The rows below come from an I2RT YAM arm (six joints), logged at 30 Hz.
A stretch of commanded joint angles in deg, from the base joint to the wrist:
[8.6 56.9 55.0 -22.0 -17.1 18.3]
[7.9 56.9 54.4 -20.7 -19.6 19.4]
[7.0 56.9 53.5 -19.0 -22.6 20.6]
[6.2 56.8 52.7 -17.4 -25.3 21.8]
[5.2 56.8 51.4 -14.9 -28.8 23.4]
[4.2 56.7 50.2 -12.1 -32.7 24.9]
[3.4 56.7 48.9 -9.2 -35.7 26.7]
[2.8 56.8 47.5 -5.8 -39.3 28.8]
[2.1 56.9 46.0 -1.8 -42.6 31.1]
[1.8 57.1 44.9 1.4 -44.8 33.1]
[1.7 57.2 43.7 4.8 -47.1 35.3]
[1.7 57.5 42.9 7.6 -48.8 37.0]
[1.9 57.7 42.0 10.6 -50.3 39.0]
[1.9 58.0 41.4 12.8 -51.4 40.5]
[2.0 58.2 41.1 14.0 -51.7 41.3]
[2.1 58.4 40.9 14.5 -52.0 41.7]
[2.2 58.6 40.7 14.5 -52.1 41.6]
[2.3 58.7 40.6 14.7 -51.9 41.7]
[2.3 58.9 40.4 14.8 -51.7 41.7]
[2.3 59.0 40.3 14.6 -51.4 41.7]
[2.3 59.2 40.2 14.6 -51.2 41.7]
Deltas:
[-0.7 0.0 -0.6 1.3 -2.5 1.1]
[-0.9 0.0 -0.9 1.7 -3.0 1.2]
[-0.8 -0.1 -0.8 1.6 -2.7 1.2]
[-1.0 0.0 -1.3 2.5 -3.5 1.6]
[-1.0 -0.1 -1.2 2.8 -3.9 1.5]
[-0.8 0.0 -1.3 2.9 -3.0 1.8]
[-0.6 0.1 -1.4 3.4 -3.6 2.1]
[-0.7 0.1 -1.5 4.0 -3.3 2.3]
[-0.3 0.2 -1.1 3.2 -2.2 2.0]
[-0.1 0.1 -1.2 3.4 -2.3 2.2]
[0.0 0.3 -0.8 2.8 -1.7 1.7]
[0.2 0.2 -0.9 3.0 -1.5 2.0]
[0.0 0.3 -0.6 2.2 -1.1 1.5]
[0.1 0.2 -0.3 1.2 -0.3 0.8]
[0.1 0.2 -0.2 0.5 -0.3 0.4]
[0.1 0.2 -0.2 0.0 -0.1 -0.1]
[0.1 0.1 -0.1 0.2 0.2 0.1]
[0.0 0.2 -0.2 0.1 0.2 0.0]
[0.0 0.1 -0.1 -0.2 0.3 0.0]
[0.0 0.2 -0.1 0.0 0.2 0.0]

